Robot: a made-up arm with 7 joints.
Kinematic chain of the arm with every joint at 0, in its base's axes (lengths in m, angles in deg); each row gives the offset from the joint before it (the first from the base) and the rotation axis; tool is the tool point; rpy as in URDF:
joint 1: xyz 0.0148 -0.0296 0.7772 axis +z
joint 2: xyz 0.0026 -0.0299 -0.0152 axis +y
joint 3: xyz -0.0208 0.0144 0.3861 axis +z
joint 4: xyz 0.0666 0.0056 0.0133 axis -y
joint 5: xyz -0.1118 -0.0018 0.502 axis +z
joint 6: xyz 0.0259 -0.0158 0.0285 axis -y
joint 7: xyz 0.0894 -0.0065 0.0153 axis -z
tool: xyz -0.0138 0.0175 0.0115 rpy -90 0 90
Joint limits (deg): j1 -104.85..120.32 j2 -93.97..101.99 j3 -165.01..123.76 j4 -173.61..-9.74 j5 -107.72..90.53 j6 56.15..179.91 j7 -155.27..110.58
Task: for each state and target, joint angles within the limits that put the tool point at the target. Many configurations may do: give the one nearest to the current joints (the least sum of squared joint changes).
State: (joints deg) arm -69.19 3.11 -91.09 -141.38 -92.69 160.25 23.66
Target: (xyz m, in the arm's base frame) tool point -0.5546 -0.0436 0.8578
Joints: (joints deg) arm -77.45 -6.44 -105.12 -132.87 -90.32 149.99 24.47
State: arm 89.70 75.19 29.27 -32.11 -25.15 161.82 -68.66
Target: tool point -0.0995 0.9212 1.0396
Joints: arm 93.82 67.39 29.83 -23.26 -27.60 125.28 -77.35
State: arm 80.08 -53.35 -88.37 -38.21 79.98 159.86 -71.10
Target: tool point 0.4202 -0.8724 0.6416
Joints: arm 93.74 -89.08 -100.89 -40.80 78.27 151.53 -71.72
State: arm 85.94 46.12 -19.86 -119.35 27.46 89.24 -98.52
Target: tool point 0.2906 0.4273 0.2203
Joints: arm 81.98 78.18 -13.94 -101.92 25.84 89.25 -100.17
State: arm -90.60 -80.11 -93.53 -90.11 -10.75 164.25 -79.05
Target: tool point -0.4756 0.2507 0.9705
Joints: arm -104.23 -78.26 -67.99 -130.24 -10.85 173.16 -76.61
